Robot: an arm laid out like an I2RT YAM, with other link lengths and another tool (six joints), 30 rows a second.
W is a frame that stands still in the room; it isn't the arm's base.
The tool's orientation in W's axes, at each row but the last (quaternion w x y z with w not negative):
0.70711 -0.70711 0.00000 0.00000
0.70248 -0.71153 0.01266 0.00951
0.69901 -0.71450 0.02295 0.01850
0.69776 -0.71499 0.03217 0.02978
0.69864 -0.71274 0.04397 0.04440
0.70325 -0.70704 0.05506 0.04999
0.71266 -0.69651 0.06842 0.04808
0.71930 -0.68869 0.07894 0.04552
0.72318 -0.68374 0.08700 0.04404
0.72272 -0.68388 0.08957 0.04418
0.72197 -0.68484 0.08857 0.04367
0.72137 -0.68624 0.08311 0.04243
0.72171 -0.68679 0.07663 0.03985
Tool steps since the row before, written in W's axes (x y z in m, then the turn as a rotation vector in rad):
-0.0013 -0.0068 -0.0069 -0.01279 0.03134 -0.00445
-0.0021 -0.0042 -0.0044 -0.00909 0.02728 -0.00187
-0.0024 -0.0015 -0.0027 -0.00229 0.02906 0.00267
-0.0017 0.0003 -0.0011 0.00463 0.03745 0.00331
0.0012 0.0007 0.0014 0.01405 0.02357 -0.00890
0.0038 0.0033 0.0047 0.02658 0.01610 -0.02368
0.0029 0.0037 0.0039 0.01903 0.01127 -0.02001
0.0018 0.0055 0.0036 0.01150 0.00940 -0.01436
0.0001 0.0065 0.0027 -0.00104 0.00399 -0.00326
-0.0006 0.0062 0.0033 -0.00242 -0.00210 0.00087
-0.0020 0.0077 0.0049 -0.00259 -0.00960 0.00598
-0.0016 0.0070 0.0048 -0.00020 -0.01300 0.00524
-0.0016 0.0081 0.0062 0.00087 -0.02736 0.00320
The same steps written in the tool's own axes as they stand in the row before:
-0.0013 0.0069 -0.0068 -0.01279 0.00445 0.03134
-0.0019 0.0045 -0.0042 -0.00915 0.00181 0.02726
-0.0022 0.0029 -0.0015 -0.00264 -0.00316 0.02898
-0.0016 0.0012 0.0003 0.00416 -0.00461 0.03737
0.0010 -0.0016 0.0007 0.01504 0.00661 0.02372
0.0030 -0.0052 0.0033 0.02967 0.01940 0.01642
0.0021 -0.0042 0.0039 0.02175 0.01690 0.01144
0.0009 -0.0036 0.0057 0.01343 0.01256 0.00941
-0.0008 -0.0023 0.0066 -0.00063 0.00363 0.00375
-0.0016 -0.0027 0.0063 -0.00241 -0.00053 -0.00222
-0.0033 -0.0040 0.0078 -0.00310 -0.00595 -0.00947
-0.0028 -0.0041 0.0071 -0.00044 -0.00583 -0.01274
-0.0030 -0.0054 0.0083 0.00163 -0.00476 -0.02710

